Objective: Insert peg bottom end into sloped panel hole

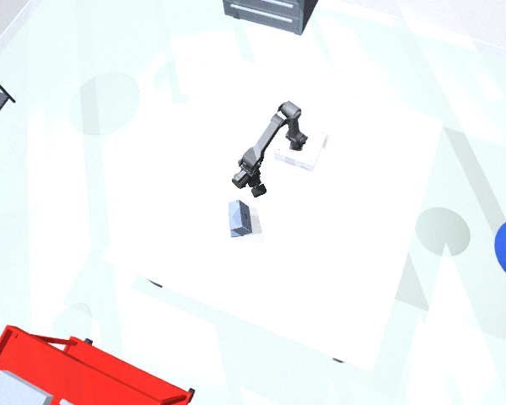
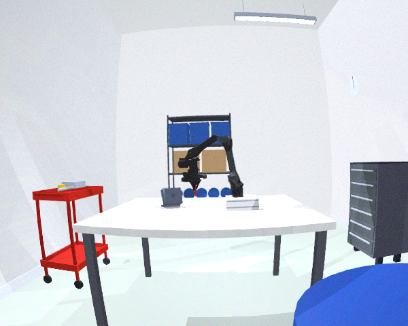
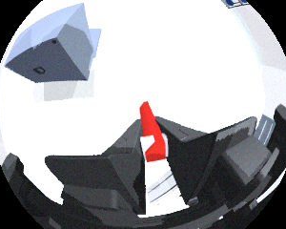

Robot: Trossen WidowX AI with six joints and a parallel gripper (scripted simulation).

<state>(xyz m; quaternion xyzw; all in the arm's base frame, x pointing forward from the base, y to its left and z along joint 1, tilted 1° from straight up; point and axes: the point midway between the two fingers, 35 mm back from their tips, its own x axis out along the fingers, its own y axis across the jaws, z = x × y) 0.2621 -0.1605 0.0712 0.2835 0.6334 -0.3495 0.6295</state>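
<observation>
My gripper tip is now 160 mm short of the sloped grey panel, 20 mm to the left of it and 40 mm above it. The rest, counted from my gripper tip: red peg 20 mm above.
</observation>
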